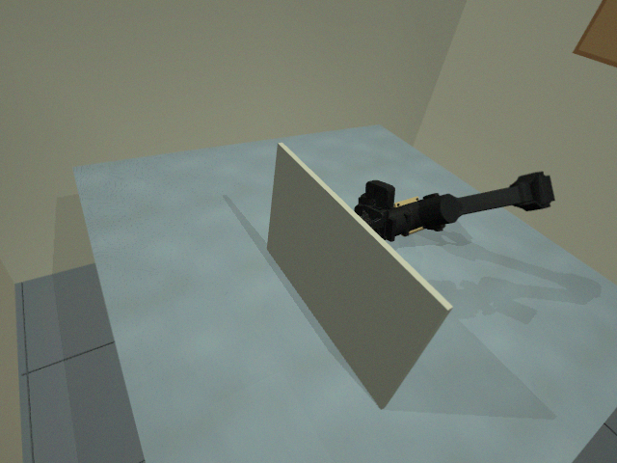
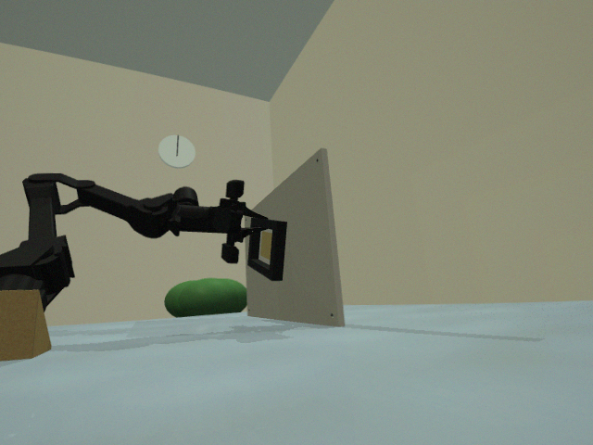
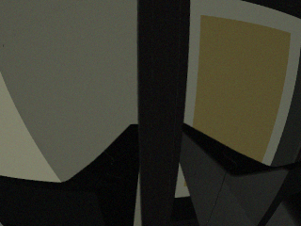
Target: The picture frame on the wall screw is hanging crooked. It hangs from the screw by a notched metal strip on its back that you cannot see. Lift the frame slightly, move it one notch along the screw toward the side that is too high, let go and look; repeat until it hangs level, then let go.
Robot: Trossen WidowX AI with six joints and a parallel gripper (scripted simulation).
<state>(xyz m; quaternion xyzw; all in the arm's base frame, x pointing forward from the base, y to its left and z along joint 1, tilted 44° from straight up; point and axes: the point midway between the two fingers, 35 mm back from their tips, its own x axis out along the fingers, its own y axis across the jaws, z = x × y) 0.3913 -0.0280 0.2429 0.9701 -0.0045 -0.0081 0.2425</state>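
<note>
Now: the picture frame 10 mm ahead of my gripper tip, 10 mm to the left of it and 50 mm below it. Also, from my gripper tip: wall panel (20 mm ahead, 70 mm below).
</note>
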